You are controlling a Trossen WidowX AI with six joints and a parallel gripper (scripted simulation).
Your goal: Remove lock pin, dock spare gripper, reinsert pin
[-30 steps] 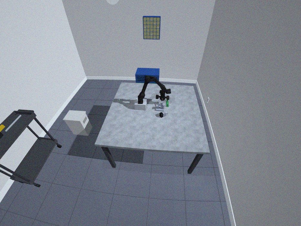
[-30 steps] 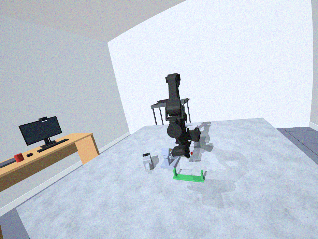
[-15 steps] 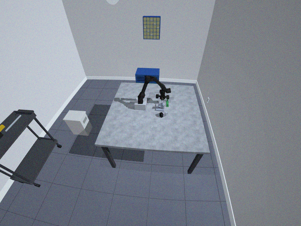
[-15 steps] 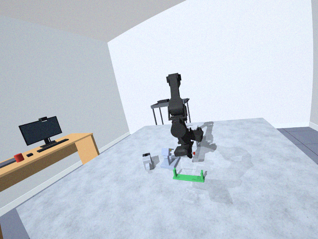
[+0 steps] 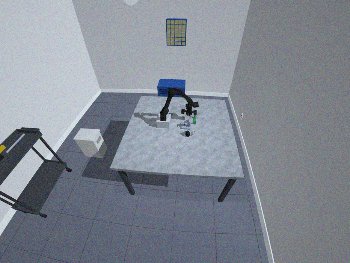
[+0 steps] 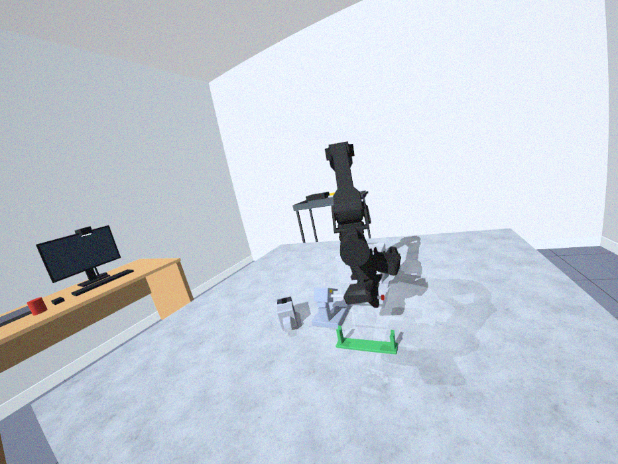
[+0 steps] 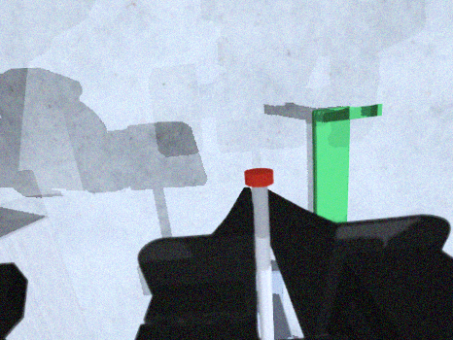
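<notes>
My gripper tip is now 8 cm short of the green cradle, 3 cm above it and 2 cm to the left of it. Also, from my gripper tip: spare gripper (26 cm to the right, 3 cm below, 1 cm ahead); mount (14 cm to the right, 3 cm behind).
</notes>
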